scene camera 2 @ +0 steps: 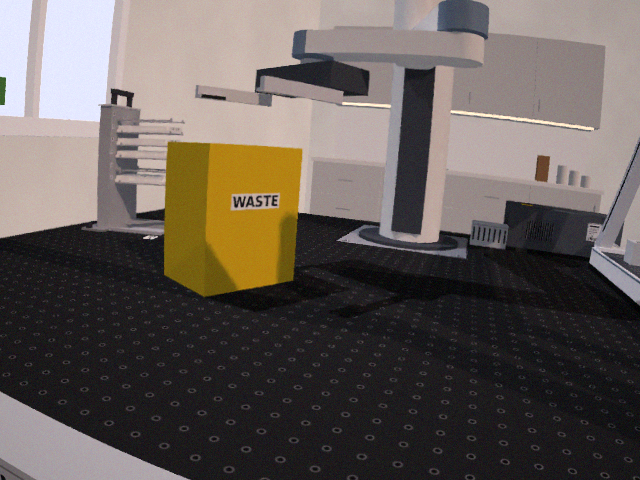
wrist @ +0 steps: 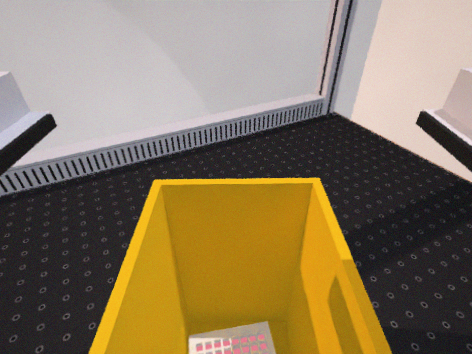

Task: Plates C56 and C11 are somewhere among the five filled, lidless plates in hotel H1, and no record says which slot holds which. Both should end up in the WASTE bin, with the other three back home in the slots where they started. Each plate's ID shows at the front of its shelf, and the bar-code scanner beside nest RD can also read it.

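Pixels of known places: gripper, fingertip midpoint: [scene camera 2: 226, 87] [wrist: 235, 98]; arm's base at its link origin: [scene camera 2: 408, 244].
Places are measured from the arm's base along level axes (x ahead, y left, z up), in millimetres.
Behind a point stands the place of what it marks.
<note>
The yellow WASTE bin [scene camera 2: 253, 242] @(x 576, y -147, z 79 mm) [wrist: 235, 240] @(x 616, y -231, z 153 mm) stands upright on the dark deck. In the wrist view, a filled plate [wrist: 230, 345] @(x 592, y -213, z 32 mm) with pink wells lies inside at its bottom, partly cut off by the frame; its ID does not show. My gripper [scene camera 2: 228, 87] @(x 570, y -210, z 294 mm) [wrist: 235, 98] @(x 570, y -210, z 294 mm) is open and empty, with its fingers wide apart, high above the bin. The grey hotel [scene camera 2: 107, 165] @(x 387, y -610, z 158 mm) stands behind and left of the bin. Several plates lie on its shelves, such as one plate [scene camera 2: 142, 142] @(x 344, y -546, z 210 mm) at mid-height. Their IDs are too small to read, and the bin hides part of the lower shelves.
The robot's column [scene camera 2: 413, 155] @(x 77, y 0, z 221 mm) stands right of and behind the bin. A small grey slotted box [scene camera 2: 488, 234] @(x -44, y 201, z 45 mm) and a dark vented unit [scene camera 2: 555, 229] @(x -34, y 371, z 82 mm) stand at the right rear. A white-framed unit [scene camera 2: 615, 268] @(x 242, y 450, z 53 mm) is at the right edge. A slotted strip [wrist: 200, 140] @(x 1004, y -338, z 24 mm) runs along the wall.
</note>
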